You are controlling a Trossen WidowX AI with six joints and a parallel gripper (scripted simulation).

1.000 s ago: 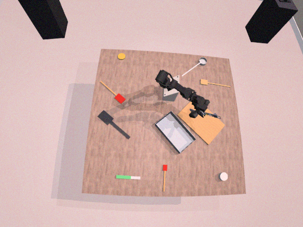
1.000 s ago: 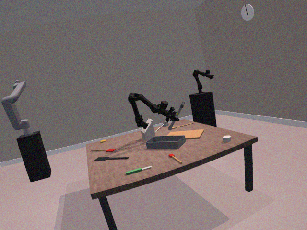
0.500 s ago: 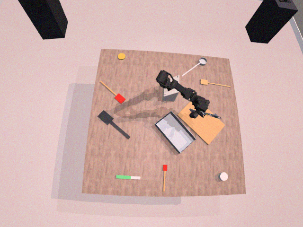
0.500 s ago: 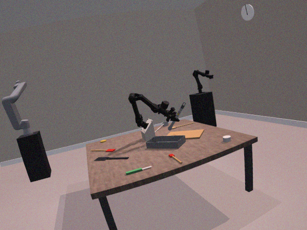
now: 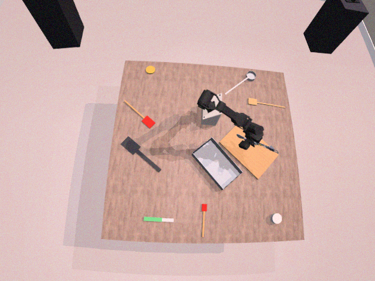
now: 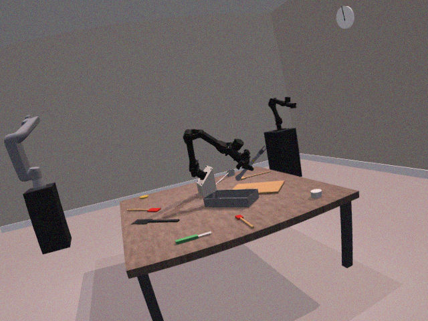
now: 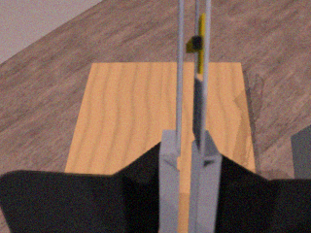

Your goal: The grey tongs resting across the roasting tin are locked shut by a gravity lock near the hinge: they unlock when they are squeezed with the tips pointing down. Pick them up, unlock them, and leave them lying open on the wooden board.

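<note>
The tong arm is 2 cm behind my gripper tip, 2 cm to the right of it and 3 cm above it. Round my gripper tip: grey roasting tin 7 cm ahead, 23 cm to the right, 12 cm below; then board 2 cm behind, 2 cm to the left, 14 cm below; then black lock piece 1 cm ahead, 1 cm to the left, 6 cm above.
</note>
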